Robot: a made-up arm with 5 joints.
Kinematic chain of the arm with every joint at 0, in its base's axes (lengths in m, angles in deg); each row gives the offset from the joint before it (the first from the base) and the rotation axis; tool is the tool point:
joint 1: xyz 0 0 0.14 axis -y
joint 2: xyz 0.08 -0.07 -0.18 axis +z
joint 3: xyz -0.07 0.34 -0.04 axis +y
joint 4: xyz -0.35 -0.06 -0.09 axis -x
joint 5: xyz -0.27 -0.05 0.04 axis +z
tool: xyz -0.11 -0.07 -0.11
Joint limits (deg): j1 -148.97..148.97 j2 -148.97..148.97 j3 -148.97..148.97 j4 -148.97..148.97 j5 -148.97..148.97
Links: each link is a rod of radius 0.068 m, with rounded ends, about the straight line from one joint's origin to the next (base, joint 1, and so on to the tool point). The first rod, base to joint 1, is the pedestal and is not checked.
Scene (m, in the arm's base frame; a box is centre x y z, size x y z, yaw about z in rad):
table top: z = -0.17
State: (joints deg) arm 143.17 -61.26 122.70 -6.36 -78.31
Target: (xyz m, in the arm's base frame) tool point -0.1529 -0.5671 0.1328
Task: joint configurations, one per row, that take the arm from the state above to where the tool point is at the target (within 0.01 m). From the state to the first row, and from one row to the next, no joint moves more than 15 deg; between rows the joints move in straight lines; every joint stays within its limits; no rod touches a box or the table.
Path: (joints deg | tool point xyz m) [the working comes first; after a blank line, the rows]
Joints at the target: 110.30 -138.13 141.54 -91.94 -148.97
Straight joint move there: clear.

1: 137.69 -74.07 125.84 -20.62 -90.09 | -0.6428 -0.1873 0.1600
2: 132.21 -86.88 128.98 -34.89 -101.86 | -0.5878 -0.3153 0.2455
3: 126.74 -99.70 132.12 -49.15 -113.64 | -0.4891 -0.4332 0.2840
4: 121.26 -112.51 135.26 -63.41 -125.42 | -0.3683 -0.5204 0.2709
5: 115.78 -125.32 138.40 -77.68 -137.19 | -0.2499 -0.5652 0.2148
6: 110.30 -138.13 141.54 -91.94 -148.97 | -0.1529 -0.5671 0.1328

